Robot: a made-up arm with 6 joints. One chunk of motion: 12 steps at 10 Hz.
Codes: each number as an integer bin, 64 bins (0 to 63) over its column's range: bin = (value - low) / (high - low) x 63, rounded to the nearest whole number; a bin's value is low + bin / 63 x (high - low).
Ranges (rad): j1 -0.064..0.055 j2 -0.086..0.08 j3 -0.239..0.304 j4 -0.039..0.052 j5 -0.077..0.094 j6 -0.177..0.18
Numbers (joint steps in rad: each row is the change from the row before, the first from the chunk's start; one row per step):
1: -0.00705 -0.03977 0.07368 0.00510 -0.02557 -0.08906
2: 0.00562 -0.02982 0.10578 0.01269 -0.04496 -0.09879
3: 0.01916 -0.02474 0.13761 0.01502 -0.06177 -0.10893
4: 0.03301 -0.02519 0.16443 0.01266 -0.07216 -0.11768
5: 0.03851 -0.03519 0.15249 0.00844 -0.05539 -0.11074
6: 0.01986 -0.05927 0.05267 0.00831 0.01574 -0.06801
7: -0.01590 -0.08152 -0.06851 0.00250 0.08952 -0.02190
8: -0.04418 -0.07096 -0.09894 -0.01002 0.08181 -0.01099
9: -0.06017 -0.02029 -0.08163 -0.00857 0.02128 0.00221
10: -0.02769 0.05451 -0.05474 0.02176 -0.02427 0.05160
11: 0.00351 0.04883 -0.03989 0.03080 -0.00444 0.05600
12: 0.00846 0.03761 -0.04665 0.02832 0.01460 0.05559
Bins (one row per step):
1: 30 18 36 31 19 16
2: 37 21 40 36 12 14
3: 44 23 44 37 6 12
4: 51 23 47 36 2 10
5: 54 19 45 33 8 12
6: 44 10 34 33 34 19
7: 25 2 20 29 61 27
8: 10 6 16 20 59 29
9: 2 25 18 21 36 32
10: 19 53 21 42 19 40
11: 36 51 23 48 27 41
12: 38 47 22 47 34 41

